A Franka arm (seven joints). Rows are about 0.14 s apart.
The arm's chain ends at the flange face. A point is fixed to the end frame.
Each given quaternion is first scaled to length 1.
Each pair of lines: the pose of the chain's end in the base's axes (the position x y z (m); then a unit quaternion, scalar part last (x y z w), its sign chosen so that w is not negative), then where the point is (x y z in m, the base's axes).
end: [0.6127 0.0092 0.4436 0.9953 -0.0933 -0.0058 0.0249]
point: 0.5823 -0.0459 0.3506
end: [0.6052 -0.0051 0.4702 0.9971 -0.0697 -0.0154 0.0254]
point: 0.5755 -0.0615 0.3778
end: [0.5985 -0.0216 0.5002 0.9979 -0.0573 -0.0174 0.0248]
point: 0.5698 -0.0785 0.4078
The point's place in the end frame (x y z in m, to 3 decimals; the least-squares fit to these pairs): -0.019 0.055 0.096
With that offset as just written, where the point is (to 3 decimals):
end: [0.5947 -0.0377 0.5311 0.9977 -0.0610 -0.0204 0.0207]
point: 0.565 -0.094 0.438
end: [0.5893 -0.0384 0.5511 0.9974 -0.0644 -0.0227 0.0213]
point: 0.559 -0.094 0.459
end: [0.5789 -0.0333 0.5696 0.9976 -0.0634 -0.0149 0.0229]
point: 0.550 -0.090 0.477
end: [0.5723 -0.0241 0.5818 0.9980 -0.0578 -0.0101 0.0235]
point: 0.545 -0.081 0.489
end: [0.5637 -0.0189 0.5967 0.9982 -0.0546 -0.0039 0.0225]
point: 0.538 -0.076 0.503
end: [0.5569 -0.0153 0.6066 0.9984 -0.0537 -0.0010 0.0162]
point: 0.532 -0.071 0.512
